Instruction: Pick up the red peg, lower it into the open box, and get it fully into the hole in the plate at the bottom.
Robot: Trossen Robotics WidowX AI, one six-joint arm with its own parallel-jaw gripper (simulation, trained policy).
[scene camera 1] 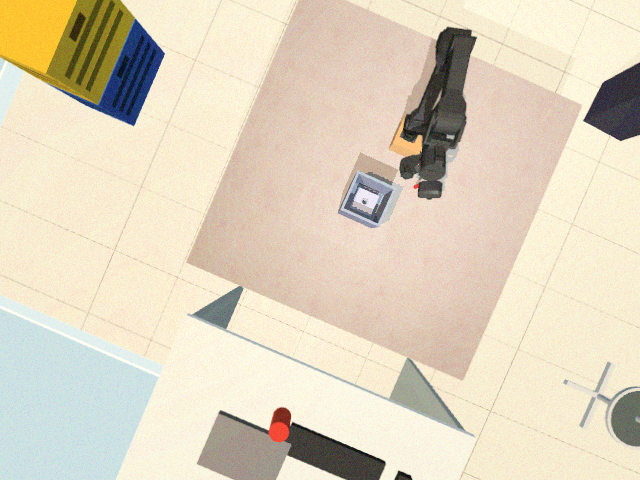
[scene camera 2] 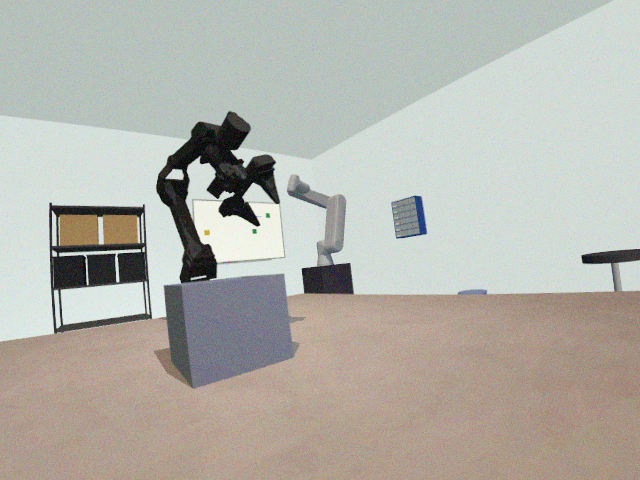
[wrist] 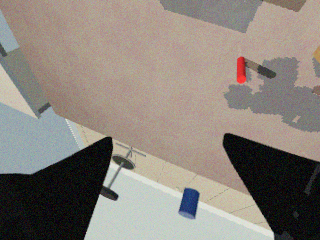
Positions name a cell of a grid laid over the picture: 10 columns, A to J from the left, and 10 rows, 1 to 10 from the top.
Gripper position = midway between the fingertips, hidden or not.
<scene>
my gripper: scene camera 1 G4; scene camera 2 E5; wrist F6
grey-blue box: scene camera 1 G4; scene camera 2 D7; not seen in the wrist view (out of frame)
</scene>
